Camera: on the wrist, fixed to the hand. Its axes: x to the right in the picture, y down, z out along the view.
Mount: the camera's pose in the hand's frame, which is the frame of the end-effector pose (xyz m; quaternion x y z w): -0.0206 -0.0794 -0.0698 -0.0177 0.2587 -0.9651 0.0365
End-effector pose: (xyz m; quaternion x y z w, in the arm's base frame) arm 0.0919 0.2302 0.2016 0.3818 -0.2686 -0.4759 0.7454
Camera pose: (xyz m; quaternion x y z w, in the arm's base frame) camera 0.0969 0.2506 0.0960 -0.3831 -0.5599 0.6427 0.3558
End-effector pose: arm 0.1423 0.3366 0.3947 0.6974 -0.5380 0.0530 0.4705
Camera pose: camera 0.2275 0.3991 0.3737 0.5226 0.7742 -0.2813 0.2199
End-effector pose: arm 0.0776 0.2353 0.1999 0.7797 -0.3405 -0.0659 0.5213
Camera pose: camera 0.1306 0.3191 0.1578 0.3649 0.8761 -0.3098 0.0573
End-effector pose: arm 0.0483 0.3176 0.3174 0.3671 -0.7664 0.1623 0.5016
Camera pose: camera 0.1559 0.3151 0.3206 0.7022 0.4532 -0.3968 0.3797
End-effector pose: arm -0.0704 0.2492 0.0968 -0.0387 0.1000 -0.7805 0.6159
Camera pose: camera -0.1540 0.2943 0.0461 -0.0931 -0.1394 0.6311 0.7573
